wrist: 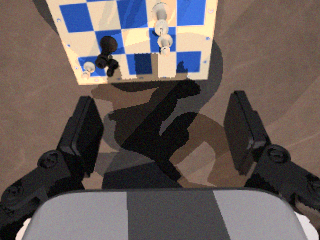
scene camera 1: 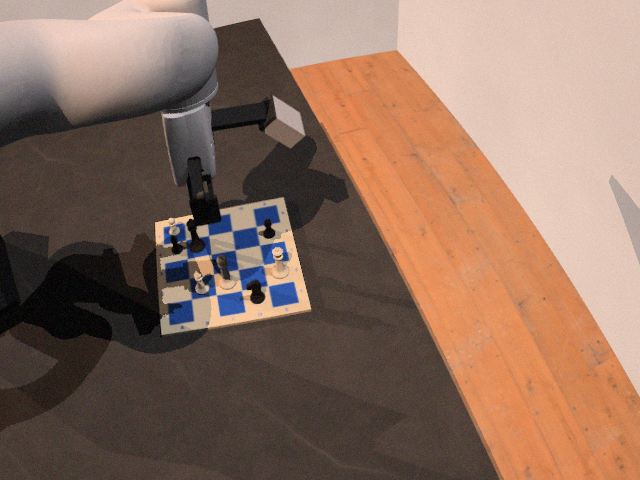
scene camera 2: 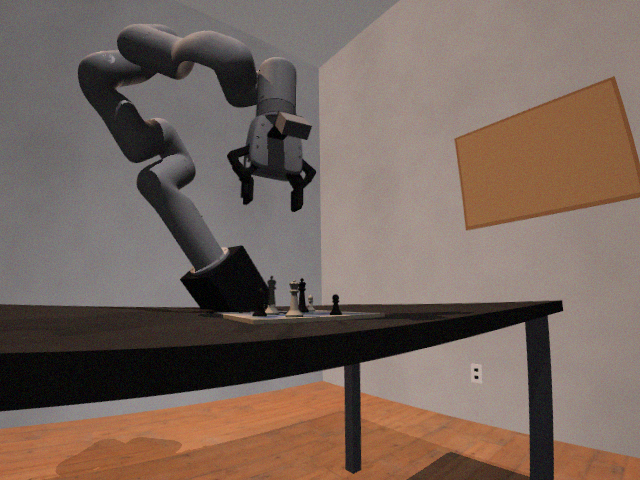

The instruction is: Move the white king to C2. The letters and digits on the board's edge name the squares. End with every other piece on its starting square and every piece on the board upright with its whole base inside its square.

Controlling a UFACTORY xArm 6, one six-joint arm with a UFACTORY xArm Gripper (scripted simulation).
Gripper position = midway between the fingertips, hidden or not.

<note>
I see my gripper (scene camera 2: 272,206) and a chessboard (scene camera 1: 239,236).
The chessboard also shows in the wrist view (wrist: 139,56). My gripper shows as well in the wrist view (wrist: 162,109).
</note>
